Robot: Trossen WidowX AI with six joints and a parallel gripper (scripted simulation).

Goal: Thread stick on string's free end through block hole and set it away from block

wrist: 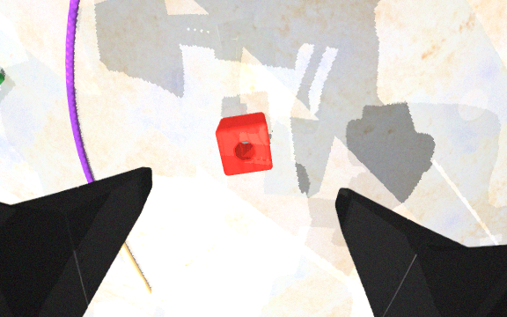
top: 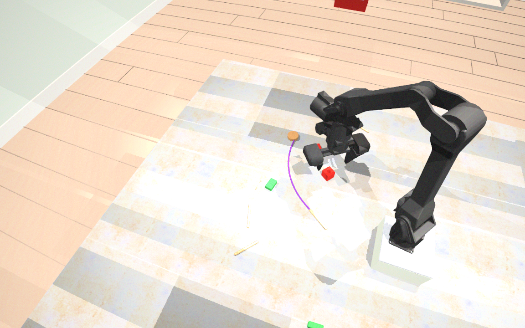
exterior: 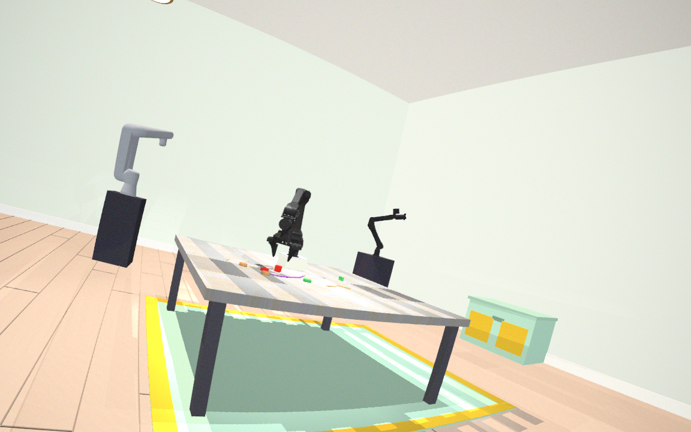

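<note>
The red wooden block lies 5 cm below my gripper tip. From my gripper tip the other things lie so: flat red block 9 cm to the right, 8 cm ahead, 6 cm below; then green block 15 cm ahead, 12 cm to the left, 6 cm below; then thin wooden stick 15 cm to the left, 6 cm below, 2 cm behind.
</note>
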